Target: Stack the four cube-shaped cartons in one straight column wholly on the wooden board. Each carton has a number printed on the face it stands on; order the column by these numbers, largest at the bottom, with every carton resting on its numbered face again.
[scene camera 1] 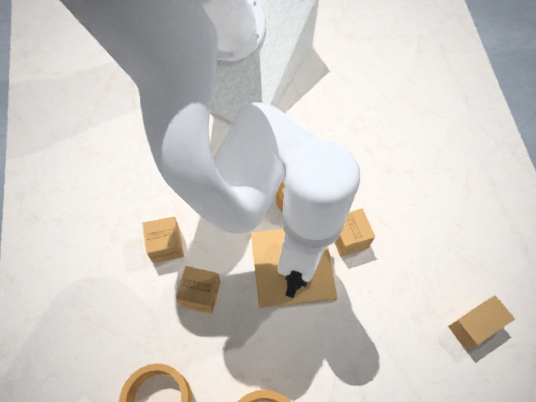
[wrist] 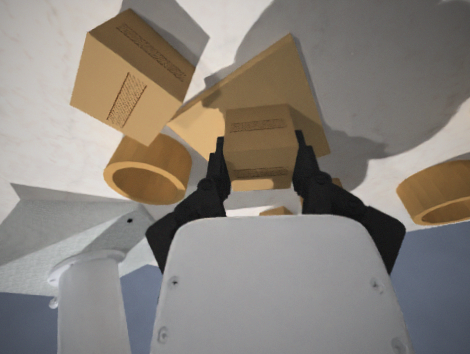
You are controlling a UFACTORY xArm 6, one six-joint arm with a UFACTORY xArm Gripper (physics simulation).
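Places are measured from the arm's base along level axes (x ahead, y left, z up), in centimetres.
Pixels of known places: gripper, between the fingertips: (wrist: 258, 146); arm's base, origin of its link: (scene camera 1: 230, 25) (wrist: 89, 265).
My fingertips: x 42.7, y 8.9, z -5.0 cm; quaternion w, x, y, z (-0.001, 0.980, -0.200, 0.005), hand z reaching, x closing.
Note:
For each thing: its top centre in the pictures, then the offset to it from my fingertips.
- wooden board, centre of its top: (wrist: 254, 139) (scene camera 1: 293, 264) dz -2.4, dx -0.8, dy -1.1 cm
- cube-shaped carton, centre of its top: (wrist: 260, 172) dz +2.6, dx -0.1, dy -0.3 cm
- second carton, centre of its top: (wrist: 124, 103) (scene camera 1: 353, 226) dz +1.4, dx -5.0, dy +8.4 cm
- third carton, centre of its top: (scene camera 1: 160, 234) dz +1.4, dx -5.6, dy -21.1 cm
- fourth carton, centre of its top: (scene camera 1: 197, 285) dz +1.4, dx +2.7, dy -15.7 cm
- longer box, centre of its top: (scene camera 1: 486, 319) dz +0.8, dx +9.9, dy +25.2 cm
- ring, centre of its top: (wrist: 146, 187) (scene camera 1: 302, 186) dz +0.7, dx -12.8, dy +1.2 cm
The wooden board (scene camera 1: 267, 250) (wrist: 272, 70) lies on the table below my gripper. My gripper (scene camera 1: 292, 292) (wrist: 258, 146) is shut on a cube-shaped carton (wrist: 257, 132), with one black finger against each side; whether the carton touches the board is unclear. The arm hides this carton in the scene view. A second carton (scene camera 1: 355, 231) (wrist: 120, 82) sits just right of the board in the scene view. A third carton (scene camera 1: 163, 239) and a fourth carton (scene camera 1: 199, 289) stand left of the board. The faces they stand on are hidden.
A longer box (scene camera 1: 482, 321) lies at the far right. A ring (scene camera 1: 280, 197) (wrist: 172, 152) stands behind the board, partly hidden by the arm. Two more rings (scene camera 1: 159, 369) (scene camera 1: 265, 395) are at the front edge of the scene view. The grey robot pedestal (scene camera 1: 236, 90) stands behind.

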